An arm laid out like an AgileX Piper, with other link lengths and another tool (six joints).
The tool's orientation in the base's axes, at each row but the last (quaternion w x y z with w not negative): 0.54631 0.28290 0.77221 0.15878; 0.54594 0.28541 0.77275 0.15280; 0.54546 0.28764 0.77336 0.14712; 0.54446 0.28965 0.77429 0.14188
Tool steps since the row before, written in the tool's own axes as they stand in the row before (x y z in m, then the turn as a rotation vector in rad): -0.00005 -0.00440 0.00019 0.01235 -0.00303 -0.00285; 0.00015 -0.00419 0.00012 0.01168 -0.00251 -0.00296; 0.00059 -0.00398 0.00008 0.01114 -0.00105 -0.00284; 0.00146 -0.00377 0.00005 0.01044 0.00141 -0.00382
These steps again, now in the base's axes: -0.00097 -0.00352 -0.00247 -0.00646 0.00533 -0.00999; -0.00107 -0.00323 -0.00245 -0.00626 0.00534 -0.00915; -0.00120 -0.00280 -0.00263 -0.00560 0.00616 -0.00800; -0.00141 -0.00211 -0.00315 -0.00562 0.00778 -0.00579
